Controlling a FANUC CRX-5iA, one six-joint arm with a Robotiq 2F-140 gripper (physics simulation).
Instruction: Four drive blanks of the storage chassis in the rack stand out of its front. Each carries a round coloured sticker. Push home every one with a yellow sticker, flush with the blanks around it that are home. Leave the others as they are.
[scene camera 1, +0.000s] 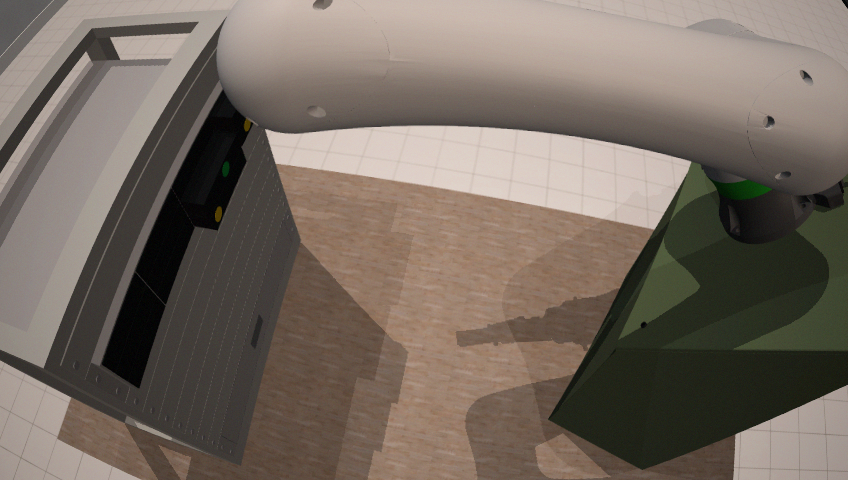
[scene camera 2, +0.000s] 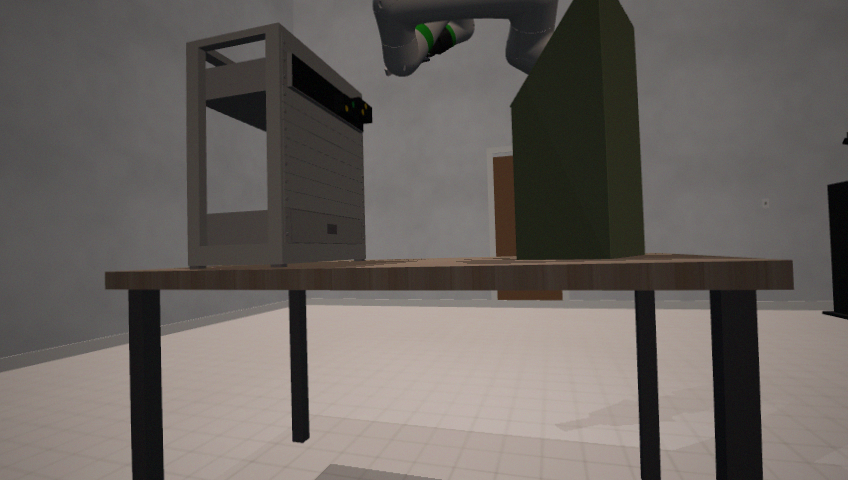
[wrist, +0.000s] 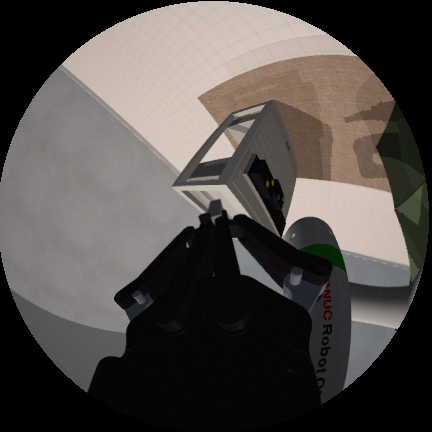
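The grey rack (scene camera 1: 189, 62) (scene camera 2: 274, 178) holds the black storage chassis (scene camera 1: 163, 255) (scene camera 2: 315, 83). Its near standing-out blank has a yellow sticker (scene camera 1: 218, 214) (scene camera 2: 346, 108) (wrist: 283, 199). Beside it is the blank with a green sticker (scene camera 1: 225, 168) (scene camera 2: 353, 104) (wrist: 278, 197). Farther along are a yellow sticker (scene camera 1: 246, 124) (scene camera 2: 363, 111) (wrist: 272, 183) and another yellow sticker (scene camera 2: 365, 106) (wrist: 267, 184), which the arm hides in scene camera 1. My gripper (wrist: 217, 207) is shut and empty. In the wrist view its tips overlap the rack's top end; their distance from it is unclear. The arm hides the gripper in scene camera 1.
My arm (scene camera 1: 476, 77) (scene camera 2: 458, 10) reaches across from the green pedestal (scene camera 1: 714, 392) (scene camera 2: 565, 178) and covers the far end of the rack in scene camera 1. Rack and pedestal stand on the wooden table (scene camera 1: 440, 267) (scene camera 2: 446, 276) (wrist: 310, 90). A grey wall (wrist: 90, 200) shows beyond.
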